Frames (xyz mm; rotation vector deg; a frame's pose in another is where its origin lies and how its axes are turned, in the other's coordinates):
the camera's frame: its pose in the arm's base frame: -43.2 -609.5 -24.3 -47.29 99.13 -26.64
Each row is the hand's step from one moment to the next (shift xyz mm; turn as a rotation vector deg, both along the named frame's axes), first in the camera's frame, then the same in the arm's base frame.
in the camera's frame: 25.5 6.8 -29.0 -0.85 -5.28 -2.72
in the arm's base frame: -33.1 -16.8 -12.6 -0.89 -3.23 4.97
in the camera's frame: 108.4 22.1 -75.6 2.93 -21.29 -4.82
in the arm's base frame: -93.9 -71.2 -63.8 1.27 -17.06 13.87
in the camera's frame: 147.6 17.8 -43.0 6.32 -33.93 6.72
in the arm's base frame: -67.6 -99.5 -97.4 15.38 -26.99 16.48
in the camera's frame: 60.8 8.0 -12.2 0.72 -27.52 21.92
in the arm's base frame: -22.8 -40.0 -42.3 28.68 -17.08 11.15
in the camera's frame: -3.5 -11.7 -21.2 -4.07 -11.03 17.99
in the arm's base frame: -16.1 -7.5 16.9 20.83 -2.78 4.50
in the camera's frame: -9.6 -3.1 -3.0 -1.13 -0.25 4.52
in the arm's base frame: -0.5 4.6 9.5 4.51 1.09 -0.49
